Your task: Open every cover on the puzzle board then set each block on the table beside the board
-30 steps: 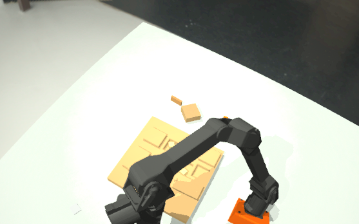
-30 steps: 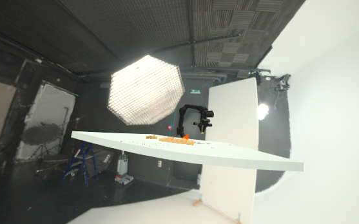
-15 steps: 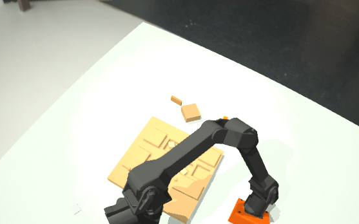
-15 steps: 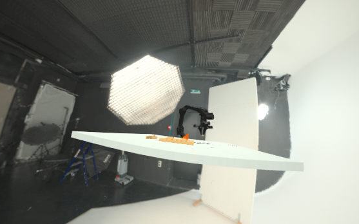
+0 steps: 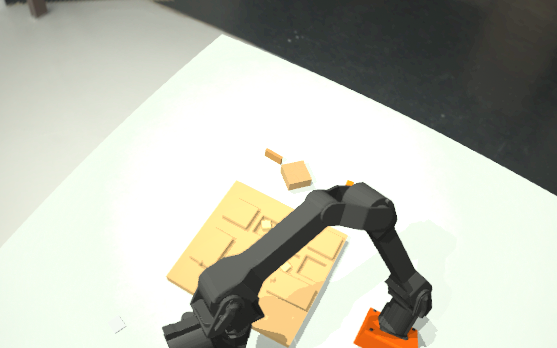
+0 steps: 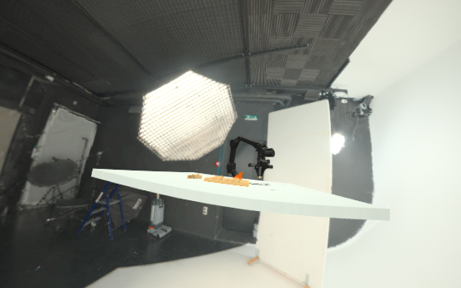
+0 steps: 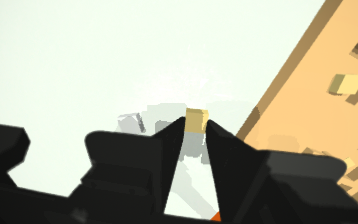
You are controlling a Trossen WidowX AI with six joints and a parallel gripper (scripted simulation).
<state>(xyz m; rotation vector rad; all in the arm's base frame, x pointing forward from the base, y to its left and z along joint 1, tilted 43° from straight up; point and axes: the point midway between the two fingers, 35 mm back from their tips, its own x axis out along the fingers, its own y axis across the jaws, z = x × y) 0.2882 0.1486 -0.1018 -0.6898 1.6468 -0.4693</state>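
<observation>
Now: gripper tip 250 mm to the left of the tan puzzle board, 40 mm above it and 30 mm short of it. Round my gripper tip: orange block (500 mm to the right, 90 mm behind, 50 mm below); then pale grey block (240 mm ahead, 60 mm below, 40 mm to the left); then tan box (480 mm to the right, 50 mm below, 40 mm ahead).
</observation>
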